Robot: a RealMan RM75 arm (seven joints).
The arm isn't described. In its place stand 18 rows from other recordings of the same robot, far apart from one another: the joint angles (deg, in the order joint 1, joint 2, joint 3, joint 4, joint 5, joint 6, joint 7), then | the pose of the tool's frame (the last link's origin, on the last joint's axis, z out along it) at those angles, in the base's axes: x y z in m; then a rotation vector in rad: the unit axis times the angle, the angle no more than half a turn.
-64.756 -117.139 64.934 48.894 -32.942 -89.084 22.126 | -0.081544, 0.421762, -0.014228, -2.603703, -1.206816, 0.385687
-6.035 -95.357 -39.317 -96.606 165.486 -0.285 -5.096 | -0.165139, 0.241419, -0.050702, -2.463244, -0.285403, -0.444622
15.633 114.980 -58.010 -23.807 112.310 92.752 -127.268 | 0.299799, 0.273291, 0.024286, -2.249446, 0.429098, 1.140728
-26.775 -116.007 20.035 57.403 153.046 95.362 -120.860 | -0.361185, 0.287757, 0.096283, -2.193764, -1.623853, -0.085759
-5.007 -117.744 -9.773 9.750 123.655 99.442 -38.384 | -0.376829, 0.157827, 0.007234, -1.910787, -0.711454, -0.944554
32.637 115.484 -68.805 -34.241 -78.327 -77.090 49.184 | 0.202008, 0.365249, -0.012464, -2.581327, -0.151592, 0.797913
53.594 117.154 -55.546 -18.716 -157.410 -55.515 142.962 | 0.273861, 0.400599, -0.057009, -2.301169, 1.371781, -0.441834
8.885 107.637 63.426 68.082 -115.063 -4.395 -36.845 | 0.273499, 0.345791, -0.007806, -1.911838, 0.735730, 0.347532
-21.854 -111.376 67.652 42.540 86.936 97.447 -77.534 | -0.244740, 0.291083, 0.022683, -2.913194, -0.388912, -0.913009
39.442 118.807 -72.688 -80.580 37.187 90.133 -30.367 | 0.132427, 0.374964, 0.022301, -2.602165, 0.920397, -0.225011
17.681 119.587 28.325 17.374 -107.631 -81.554 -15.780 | 0.316701, 0.281253, -0.016805, -1.463245, 0.262409, 0.590940
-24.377 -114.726 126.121 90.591 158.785 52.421 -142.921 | -0.127827, 0.296272, -0.100138, -2.628368, 0.271410, 0.415074
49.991 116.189 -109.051 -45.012 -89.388 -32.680 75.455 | 0.089252, 0.412120, -0.110288, -2.640325, -0.477280, 0.115256
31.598 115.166 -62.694 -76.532 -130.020 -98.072 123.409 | 0.189907, 0.345893, 0.054881, -2.847554, 0.720271, -0.094601
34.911 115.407 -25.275 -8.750 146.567 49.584 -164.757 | 0.371155, 0.396747, 0.096257, -1.204516, 0.704578, 0.581989
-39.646 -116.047 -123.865 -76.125 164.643 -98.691 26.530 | -0.225378, 0.375610, 0.096640, -2.142122, -1.335899, 0.498688
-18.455 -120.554 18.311 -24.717 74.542 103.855 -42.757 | -0.277002, 0.214211, -0.047392, -1.396745, -1.048906, -1.634239
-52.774 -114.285 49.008 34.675 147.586 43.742 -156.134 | -0.224091, 0.489488, 0.038106, -1.869272, -1.388299, -0.254431
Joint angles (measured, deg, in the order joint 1, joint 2, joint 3, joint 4, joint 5, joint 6, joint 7), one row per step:
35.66 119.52 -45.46 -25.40 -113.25 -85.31 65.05
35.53 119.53 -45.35 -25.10 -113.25 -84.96 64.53
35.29 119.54 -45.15 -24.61 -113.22 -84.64 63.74
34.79 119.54 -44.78 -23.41 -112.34 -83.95 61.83
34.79 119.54 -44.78 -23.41 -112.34 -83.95 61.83
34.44 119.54 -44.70 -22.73 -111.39 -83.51 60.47
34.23 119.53 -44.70 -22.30 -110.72 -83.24 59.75
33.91 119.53 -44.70 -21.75 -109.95 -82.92 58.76
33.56 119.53 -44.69 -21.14 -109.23 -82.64 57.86
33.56 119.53 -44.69 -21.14 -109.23 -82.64 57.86
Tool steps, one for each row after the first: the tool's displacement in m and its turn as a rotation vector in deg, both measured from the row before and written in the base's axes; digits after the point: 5 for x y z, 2 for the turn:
0.00159 -0.00054 -0.00079 0.31 -0.14 -0.07
0.00233 -0.00141 -0.00111 0.35 -0.05 -0.10
0.00380 -0.00222 -0.00184 1.21 0.46 -0.24
0.00000 0.00000 0.00000 0.00 0.00 0.00
0.00190 -0.00098 -0.00075 1.02 0.41 -0.03
0.00108 -0.00053 -0.00040 0.60 0.30 -0.13
0.00172 -0.00114 -0.00069 0.73 0.32 -0.14
0.00197 -0.00159 -0.00088 0.60 0.34 -0.27
0.00000 0.00000 0.00000 0.00 0.00 0.00

